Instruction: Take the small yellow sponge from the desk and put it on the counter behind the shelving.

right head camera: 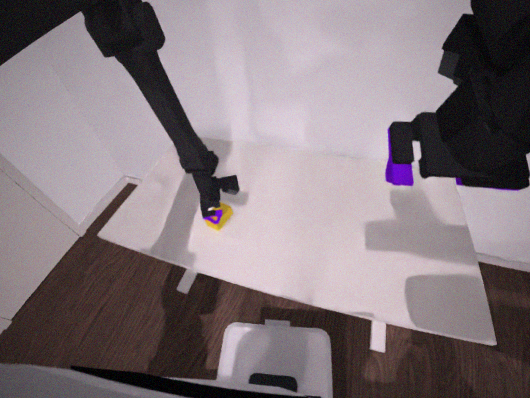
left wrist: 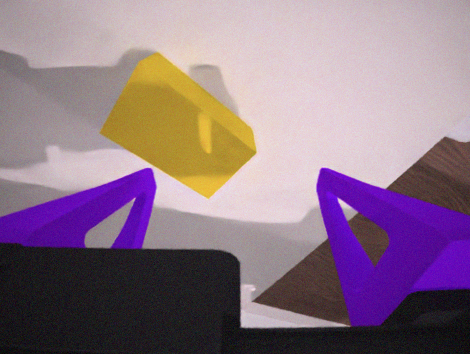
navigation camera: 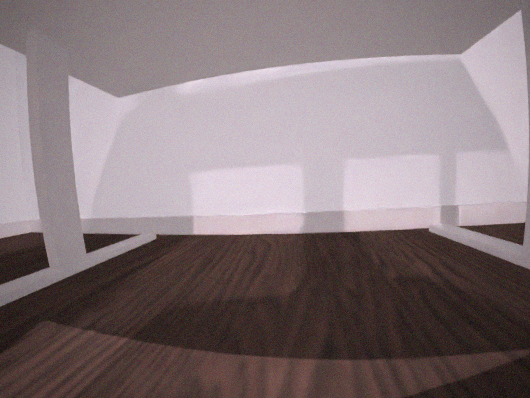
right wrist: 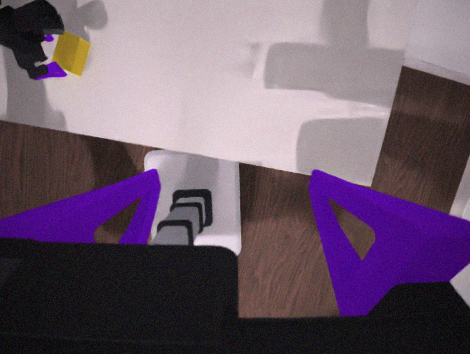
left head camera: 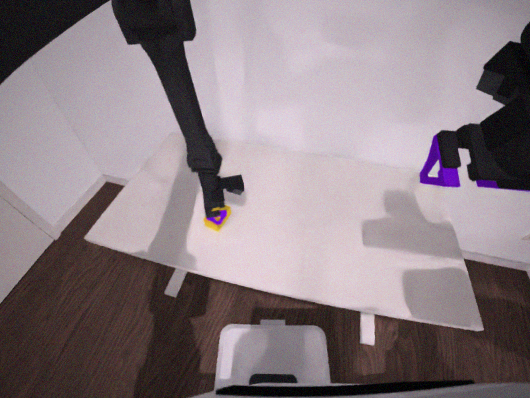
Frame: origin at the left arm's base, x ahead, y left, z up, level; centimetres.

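Seen in the pictures: left gripper, between the fingertips: [right head camera: 216, 213] [left wrist: 236, 177] [right wrist: 58, 58] [left head camera: 217, 213]; right gripper, between the fingertips: [right head camera: 422, 178] [right wrist: 234, 178] [left head camera: 449, 180].
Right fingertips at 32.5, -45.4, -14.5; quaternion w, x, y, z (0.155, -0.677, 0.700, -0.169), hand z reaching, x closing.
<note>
A point is followed by its place in that frame, as x, y, z.
The small yellow sponge [left head camera: 214, 225] @(57.4, 1.8, -65.2) [right head camera: 226, 216] @(62.6, -1.7, -66.5) [left wrist: 170, 125] @(63.6, 0.4, -64.5) [right wrist: 72, 54] @(61.7, -0.4, -64.5) lies on the white desk [left head camera: 300, 240] @(53.9, -31.2, -69.0) [right head camera: 300, 240] @(54.2, -31.5, -69.0) [right wrist: 200, 115] @(43.6, -35.8, -69.0), toward the left in both head camera views. My left gripper [left head camera: 218, 216] @(58.9, 0.2, -59.6) [right head camera: 215, 215] @(58.9, 0.2, -59.6) [left wrist: 236, 177] @(58.9, 0.2, -59.6) is open at the sponge. In the left wrist view the sponge lies beyond the fingertips, left of centre and turned at an angle, with nothing between the fingers. My right gripper [right wrist: 234, 178] @(32.5, -45.3, -14.5) is open and empty, raised at the right of both head camera views. The counter and the shelving do not show.
White walls [left head camera: 325, 75] @(111.6, -42.3, -29.2) [navigation camera: 300, 125] @(111.3, -43.7, -95.4) stand behind and left of the desk. Desk feet [left head camera: 367, 330] [right head camera: 378, 336] show on the dark wood floor. The navigation camera looks under the desk, past a desk leg [navigation camera: 52, 150] @(83.4, 33.7, -105.0) at left and a floor bar [navigation camera: 480, 241] at right.
</note>
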